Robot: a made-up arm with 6 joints. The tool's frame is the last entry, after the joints. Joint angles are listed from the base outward.
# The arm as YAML. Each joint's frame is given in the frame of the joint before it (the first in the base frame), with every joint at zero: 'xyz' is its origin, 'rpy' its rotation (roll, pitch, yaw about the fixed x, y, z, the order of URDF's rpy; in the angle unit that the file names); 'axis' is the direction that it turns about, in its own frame. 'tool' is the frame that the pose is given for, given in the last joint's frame.
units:
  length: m
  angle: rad
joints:
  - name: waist
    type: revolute
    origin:
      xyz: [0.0, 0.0, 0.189]
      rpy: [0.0, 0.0, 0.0]
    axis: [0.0, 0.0, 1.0]
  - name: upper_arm
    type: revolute
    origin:
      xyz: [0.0, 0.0, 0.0]
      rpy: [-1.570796, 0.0, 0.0]
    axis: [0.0, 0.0, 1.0]
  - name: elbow
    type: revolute
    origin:
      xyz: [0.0, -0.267, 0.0]
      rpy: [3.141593, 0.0, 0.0]
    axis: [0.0, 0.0, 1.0]
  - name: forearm
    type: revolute
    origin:
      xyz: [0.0, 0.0, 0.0]
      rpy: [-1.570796, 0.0, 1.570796]
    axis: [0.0, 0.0, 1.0]
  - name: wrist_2
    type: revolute
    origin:
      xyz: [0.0, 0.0, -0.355]
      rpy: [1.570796, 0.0, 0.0]
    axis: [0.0, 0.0, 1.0]
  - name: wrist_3
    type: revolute
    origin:
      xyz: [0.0, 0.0, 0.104]
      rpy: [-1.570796, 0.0, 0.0]
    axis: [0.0, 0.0, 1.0]
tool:
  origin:
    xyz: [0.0, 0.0, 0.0]
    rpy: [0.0, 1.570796, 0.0]
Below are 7 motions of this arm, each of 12 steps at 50 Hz.
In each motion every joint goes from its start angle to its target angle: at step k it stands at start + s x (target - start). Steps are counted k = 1, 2, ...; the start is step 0. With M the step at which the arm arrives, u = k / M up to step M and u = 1 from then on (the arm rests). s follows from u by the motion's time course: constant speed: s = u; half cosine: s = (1 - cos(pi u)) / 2; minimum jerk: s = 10 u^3 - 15 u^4 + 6 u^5.
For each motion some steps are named. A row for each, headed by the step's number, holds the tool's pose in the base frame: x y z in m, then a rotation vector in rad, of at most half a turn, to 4 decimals.
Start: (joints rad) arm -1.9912 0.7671 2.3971 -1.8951 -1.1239 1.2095
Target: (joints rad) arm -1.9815 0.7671 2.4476 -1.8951 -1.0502 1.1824
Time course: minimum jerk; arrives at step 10
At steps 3, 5, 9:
3: -0.0754 -0.2508 0.7421 -1.2676 -0.3355 -0.3326
5: -0.0721 -0.2454 0.7433 -1.2728 -0.3586 -0.3354
9: -0.0673 -0.2375 0.7449 -1.2800 -0.3929 -0.3385

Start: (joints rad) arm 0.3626 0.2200 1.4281 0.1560 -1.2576 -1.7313
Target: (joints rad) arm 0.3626 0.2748 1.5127 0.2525 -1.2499 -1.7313
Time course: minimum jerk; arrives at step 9
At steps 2, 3, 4, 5, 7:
2: 0.1942 -0.0361 0.7875 1.6626 0.2048 0.1210
3: 0.1934 -0.0361 0.7879 1.6604 0.1901 0.1169
4: 0.1924 -0.0361 0.7885 1.6574 0.1696 0.1111
5: 0.1913 -0.0361 0.7891 1.6539 0.1468 0.1047
7: 0.1894 -0.0360 0.7898 1.6485 0.1117 0.0946

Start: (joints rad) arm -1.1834 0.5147 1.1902 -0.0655 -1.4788 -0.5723
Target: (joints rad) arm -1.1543 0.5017 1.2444 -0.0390 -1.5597 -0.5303
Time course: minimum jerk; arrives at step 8
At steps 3, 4, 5, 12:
3: 0.0611 -0.4159 0.6443 0.9753 0.3847 -1.2486
4: 0.0620 -0.4114 0.6493 0.9634 0.3970 -1.2458
5: 0.0629 -0.4068 0.6542 0.9516 0.4092 -1.2429
12: 0.0638 -0.4011 0.6602 0.9373 0.4238 -1.2393

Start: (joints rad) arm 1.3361 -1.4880 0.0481 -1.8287 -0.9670 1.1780
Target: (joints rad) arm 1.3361 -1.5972 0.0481 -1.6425 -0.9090 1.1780
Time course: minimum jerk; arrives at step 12
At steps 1, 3, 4, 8, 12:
1: -0.0614 -0.1431 0.5623 0.7239 -1.4654 2.2916
3: -0.0604 -0.1470 0.5606 0.7131 -1.4776 2.2701
4: -0.0594 -0.1512 0.5588 0.7018 -1.4906 2.2467
8: -0.0535 -0.1744 0.5479 0.6461 -1.5586 2.1143
12: -0.0514 -0.1829 0.5437 0.6284 -1.5819 2.0646

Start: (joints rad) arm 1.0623 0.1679 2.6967 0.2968 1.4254 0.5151
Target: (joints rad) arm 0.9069 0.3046 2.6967 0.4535 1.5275 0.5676
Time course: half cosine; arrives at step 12
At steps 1, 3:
1: -0.0417 -0.2775 0.6319 -1.1573 2.1053 1.3211
3: -0.0444 -0.2705 0.6349 -1.1103 2.1210 1.3282

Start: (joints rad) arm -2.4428 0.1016 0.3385 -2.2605 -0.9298 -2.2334
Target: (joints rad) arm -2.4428 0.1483 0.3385 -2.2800 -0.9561 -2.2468
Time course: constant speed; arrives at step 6
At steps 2, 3, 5, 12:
2: -0.2596 -0.3052 0.4543 -2.1214 1.3954 -1.5000
3: -0.2609 -0.3067 0.4514 -2.1152 1.3869 -1.5026
5: -0.2636 -0.3096 0.4456 -2.1028 1.3699 -1.5080
12: -0.2650 -0.3111 0.4427 -2.0966 1.3614 -1.5107

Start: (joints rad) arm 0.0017 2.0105 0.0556 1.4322 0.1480 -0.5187
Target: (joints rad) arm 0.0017 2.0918 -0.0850 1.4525 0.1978 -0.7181
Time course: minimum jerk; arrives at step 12
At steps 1, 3, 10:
1: 0.2036 -0.0140 -0.2924 -0.4652 1.7137 0.9512
3: 0.1947 -0.0138 -0.2935 -0.4404 1.7379 0.9457
10: 0.1174 -0.0121 -0.2947 -0.2267 1.9535 0.8788

